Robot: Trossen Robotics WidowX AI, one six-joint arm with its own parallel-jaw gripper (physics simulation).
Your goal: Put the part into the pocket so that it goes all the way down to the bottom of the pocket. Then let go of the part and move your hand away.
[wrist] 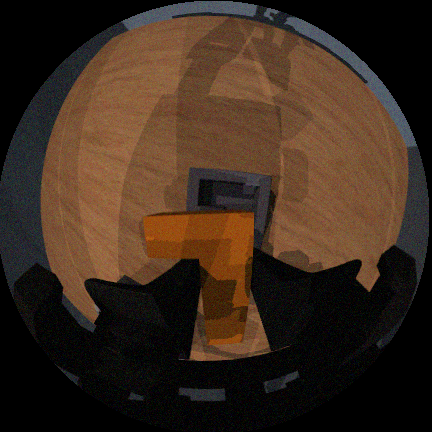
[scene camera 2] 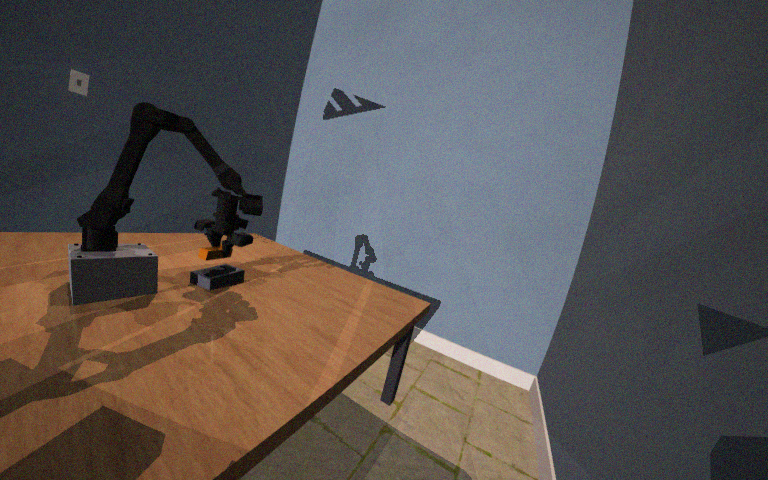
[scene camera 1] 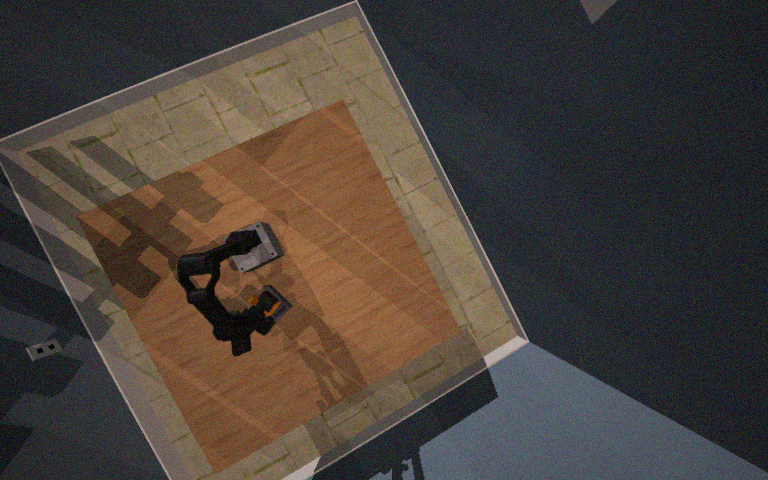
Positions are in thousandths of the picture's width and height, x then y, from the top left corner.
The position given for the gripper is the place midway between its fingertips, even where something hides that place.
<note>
The gripper (scene camera 2: 288, 532) holds an orange part (wrist: 515, 557); nothing else touches it. Also in view: a pocket block (wrist: 480, 436).
The gripper also shows in the wrist view (wrist: 513, 578) and in scene camera 1 (scene camera 1: 350, 641).
</note>
